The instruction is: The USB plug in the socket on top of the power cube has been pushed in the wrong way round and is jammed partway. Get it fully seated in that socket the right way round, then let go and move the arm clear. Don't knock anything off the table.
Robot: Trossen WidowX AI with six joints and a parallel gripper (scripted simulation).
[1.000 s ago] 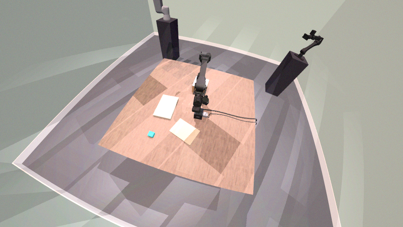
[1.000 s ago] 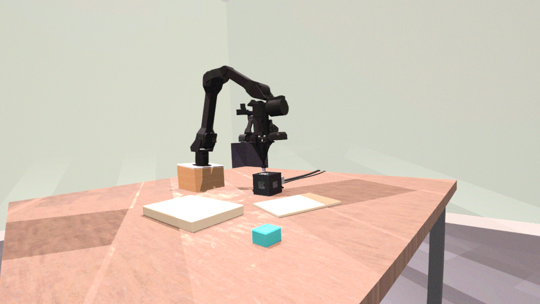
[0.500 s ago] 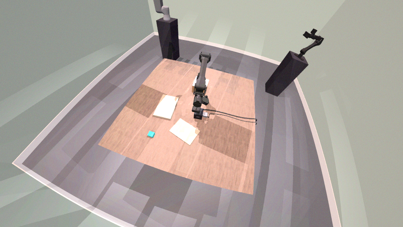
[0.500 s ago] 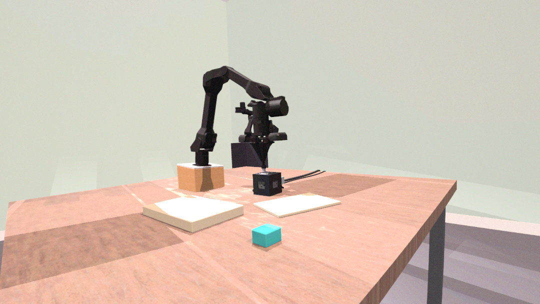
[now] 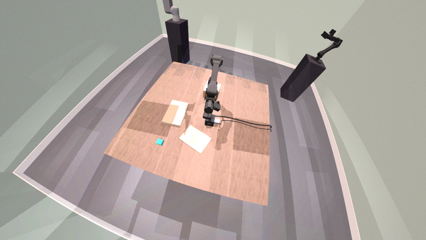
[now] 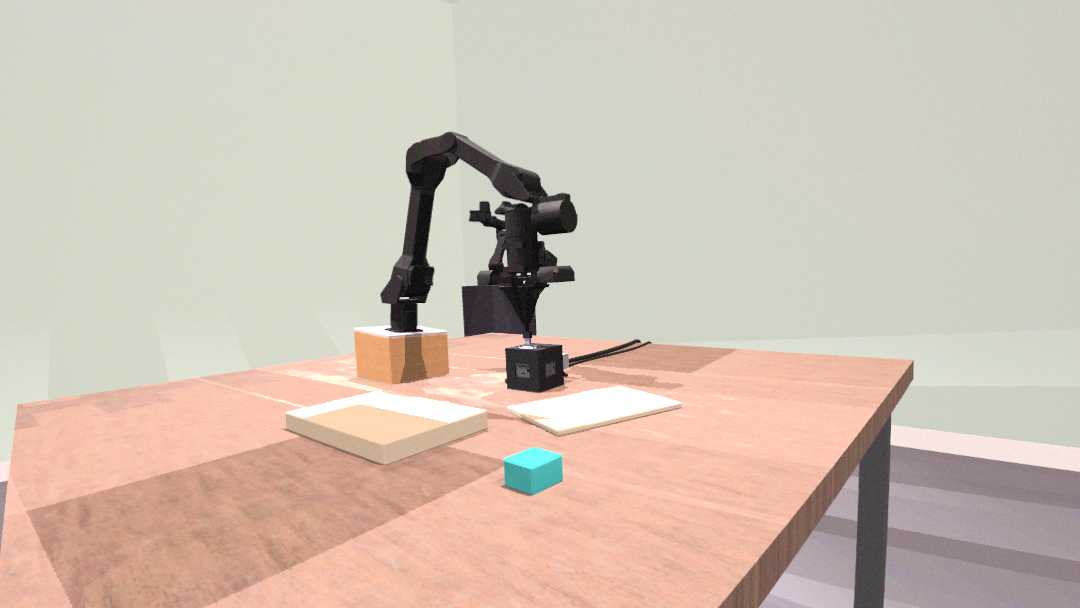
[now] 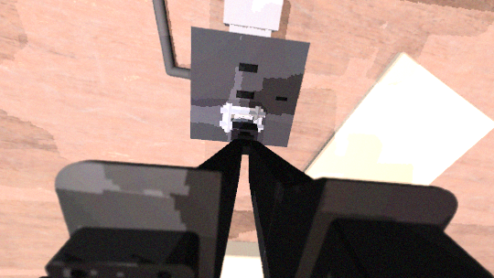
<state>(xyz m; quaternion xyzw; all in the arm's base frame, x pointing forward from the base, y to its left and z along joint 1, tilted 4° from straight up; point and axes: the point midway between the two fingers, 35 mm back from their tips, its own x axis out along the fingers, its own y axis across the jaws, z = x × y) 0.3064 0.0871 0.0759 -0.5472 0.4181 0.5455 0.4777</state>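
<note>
My gripper tip is now 20 mm above the dark USB plug. From my gripper tip the other things lie so: teal block 330 mm ahead, 280 mm to the right, 110 mm below; thick white slab 300 mm to the right, 110 mm below, 30 mm ahead; thin cream board 190 mm ahead, 120 mm below, 30 mm to the right.
</note>
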